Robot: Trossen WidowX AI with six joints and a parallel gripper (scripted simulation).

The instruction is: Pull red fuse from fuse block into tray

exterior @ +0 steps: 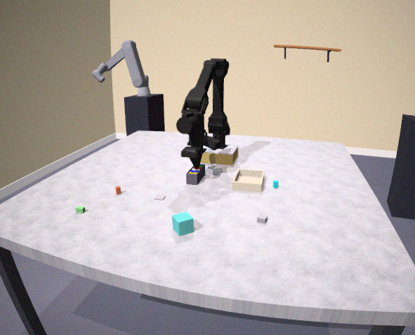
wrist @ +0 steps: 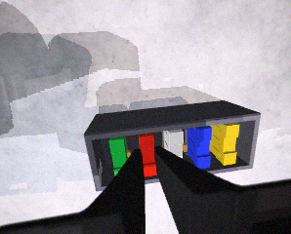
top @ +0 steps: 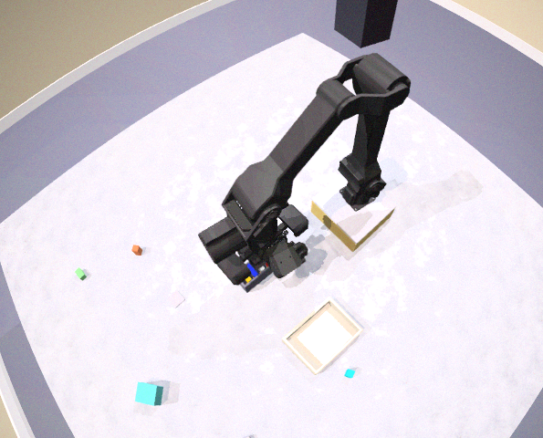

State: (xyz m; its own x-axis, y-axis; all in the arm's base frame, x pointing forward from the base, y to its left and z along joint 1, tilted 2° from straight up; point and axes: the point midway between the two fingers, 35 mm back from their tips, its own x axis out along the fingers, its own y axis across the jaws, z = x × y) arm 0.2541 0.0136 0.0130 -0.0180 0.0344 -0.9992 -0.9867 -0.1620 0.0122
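Now: gripper tip 20 mm past the green fuse and 10 mm above it. Also, from my gripper tip: red fuse 10 mm below; then blue fuse 40 mm ahead, 10 mm to the left, 10 mm below; then white fuse 20 mm ahead, 10 mm below.
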